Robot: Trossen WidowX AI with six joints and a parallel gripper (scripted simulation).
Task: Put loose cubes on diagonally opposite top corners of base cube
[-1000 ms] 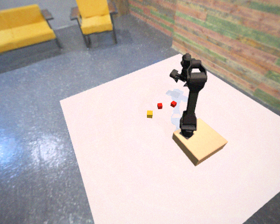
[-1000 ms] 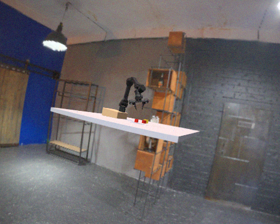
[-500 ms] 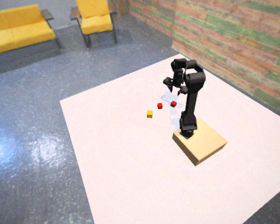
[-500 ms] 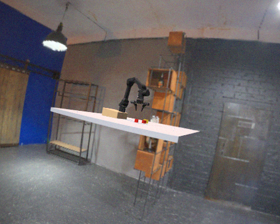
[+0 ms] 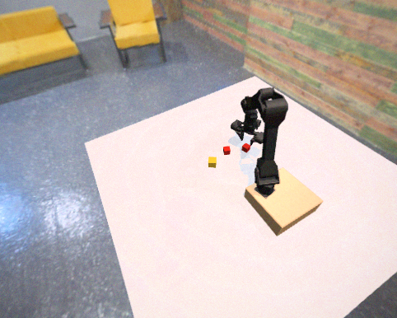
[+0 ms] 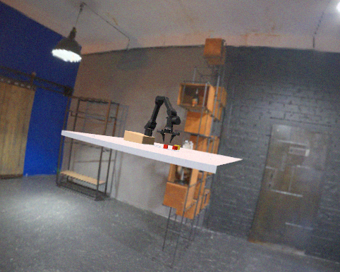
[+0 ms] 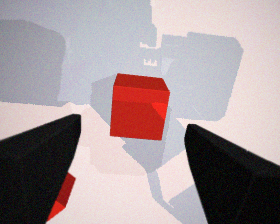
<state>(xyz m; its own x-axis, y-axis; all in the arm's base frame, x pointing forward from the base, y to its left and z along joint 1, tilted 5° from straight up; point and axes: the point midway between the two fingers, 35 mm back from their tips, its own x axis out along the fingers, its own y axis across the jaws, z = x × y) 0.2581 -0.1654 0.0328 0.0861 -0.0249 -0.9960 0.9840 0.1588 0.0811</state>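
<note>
Now: gripper tip 4 cm above the red cube. From my gripper tip the other things lie so: yellow base cube (4 cm ahead, 21 cm to the left, 3 cm below).
</note>
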